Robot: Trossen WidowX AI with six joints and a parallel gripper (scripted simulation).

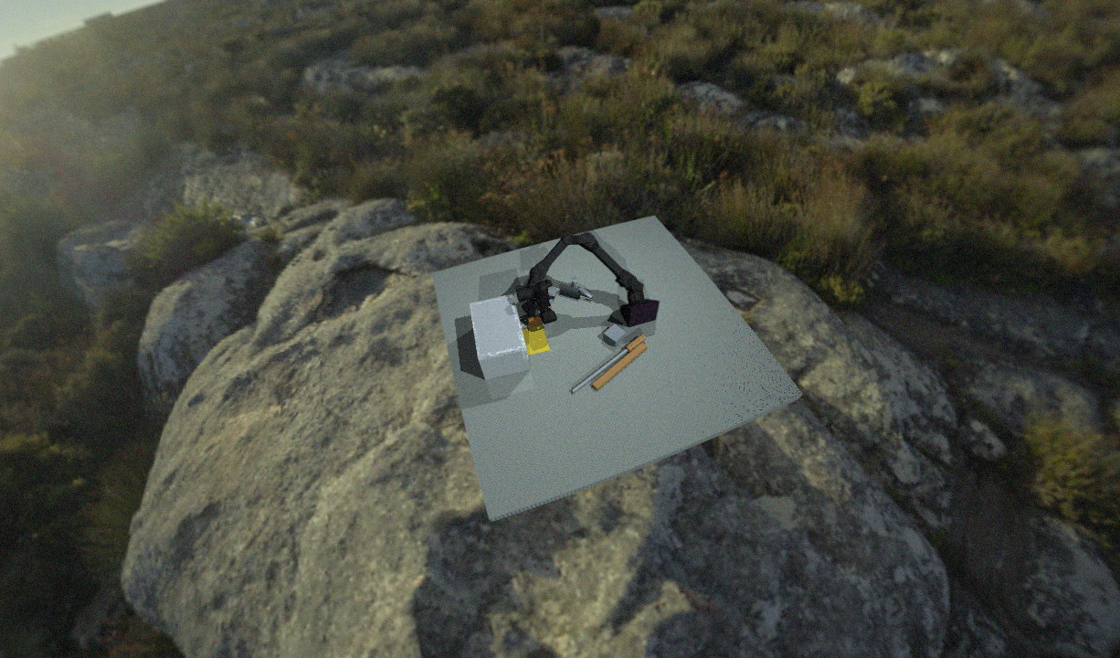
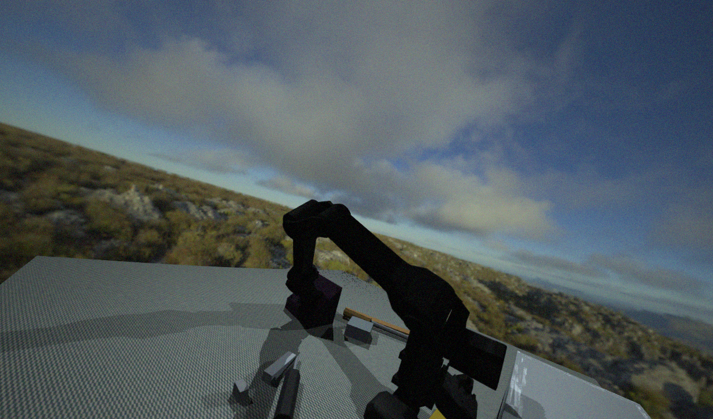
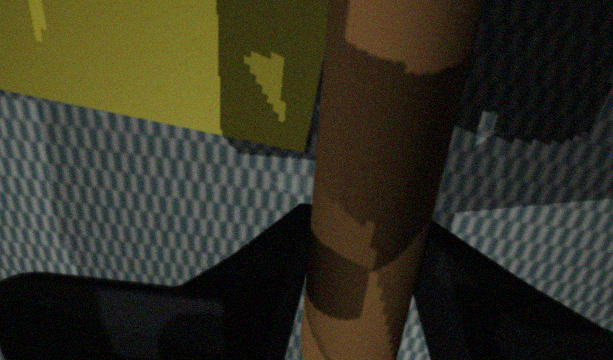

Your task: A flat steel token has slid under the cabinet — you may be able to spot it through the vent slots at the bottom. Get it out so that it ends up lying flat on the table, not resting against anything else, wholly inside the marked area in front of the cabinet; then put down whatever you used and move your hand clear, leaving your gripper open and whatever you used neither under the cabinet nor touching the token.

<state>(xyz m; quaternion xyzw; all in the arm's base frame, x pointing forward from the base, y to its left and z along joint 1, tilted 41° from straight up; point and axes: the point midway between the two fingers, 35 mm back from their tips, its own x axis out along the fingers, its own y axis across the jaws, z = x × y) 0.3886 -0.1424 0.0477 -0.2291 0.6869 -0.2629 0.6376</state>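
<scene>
Now: gripper tip 230 mm past the grey bar and 60 mm to the left of it. Also, from my gripper tip: grey block 240 mm behind, 220 mm to the left, 10 mm above; then small grey cube 220 mm behind, 150 mm to the right; then wooden stick 190 mm behind, 370 mm to the left.
</scene>
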